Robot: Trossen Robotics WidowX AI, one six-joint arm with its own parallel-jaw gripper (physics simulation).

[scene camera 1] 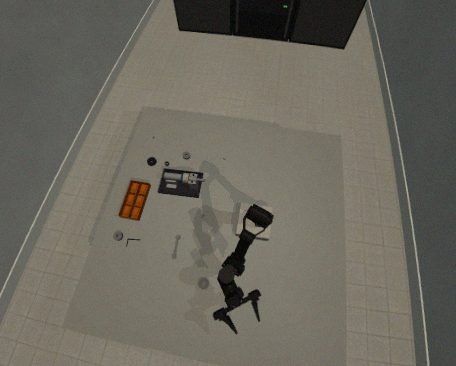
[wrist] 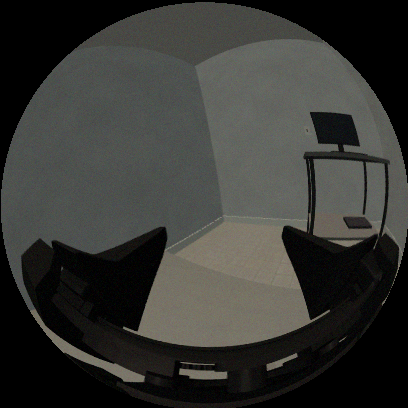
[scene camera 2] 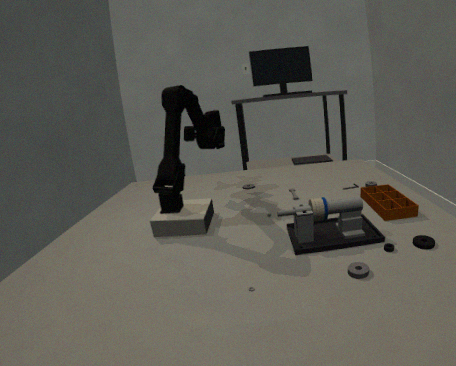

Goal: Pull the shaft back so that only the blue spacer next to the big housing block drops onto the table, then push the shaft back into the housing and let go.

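Where they show: gripper, fingertip midpoint: (scene camera 1: 248,327) (wrist: 227,233); arm's base at its link origin: (scene camera 2: 171,209).
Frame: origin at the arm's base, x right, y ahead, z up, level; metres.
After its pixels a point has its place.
Observation:
The blue spacer (scene camera 1: 182,177) {x 0.157, y 0.437, z 0.049 m} (scene camera 2: 325,208) {x 0.192, y 0.439, z 0.033 m} sits upright on the shaft line, between the big grey housing (scene camera 1: 172,176) (scene camera 2: 346,205) and a cream spacer (scene camera 1: 186,177) {x 0.160, y 0.416, z 0.049 m} (scene camera 2: 316,209) {x 0.193, y 0.416, z 0.034 m}. The thin grey shaft (scene camera 2: 286,213) {x 0.175, y 0.344, z 0.025 m} sticks out through the smaller support block (scene camera 1: 193,178) (scene camera 2: 304,228) on the side towards the arm's base. All stand on a black baseplate (scene camera 1: 185,192) (scene camera 2: 327,241). My gripper (scene camera 1: 248,327) {x -0.457, y 0.030, z 0.197 m} (wrist: 227,233) {x -0.457, y 0.030, z 0.197 m} is open and empty, raised above the table and far from the fixture. Its fingers are hidden in the second scene view.
An orange divided tray (scene camera 1: 125,199) {x 0.017, y 0.743, z -0.035 m} (scene camera 2: 400,214) {x 0.129, y 0.684, z -0.042 m} stands beside the baseplate. A dark ring (scene camera 1: 148,161) {x 0.272, y 0.690, z -0.047 m}, a small black ring (scene camera 2: 389,247) {x 0.285, y 0.574, z -0.045 m} and a grey ring (scene camera 2: 358,275) {x 0.367, y 0.467, z -0.048 m} lie near it. A wrench (scene camera 1: 176,246) {x -0.182, y 0.409, z -0.052 m} and a hex key (scene camera 1: 133,239) {x -0.184, y 0.639, z -0.052 m} lie on the table. The arm stands on a pale block (scene camera 2: 179,227) {x 0.084, y 0.040, z -0.028 m}.

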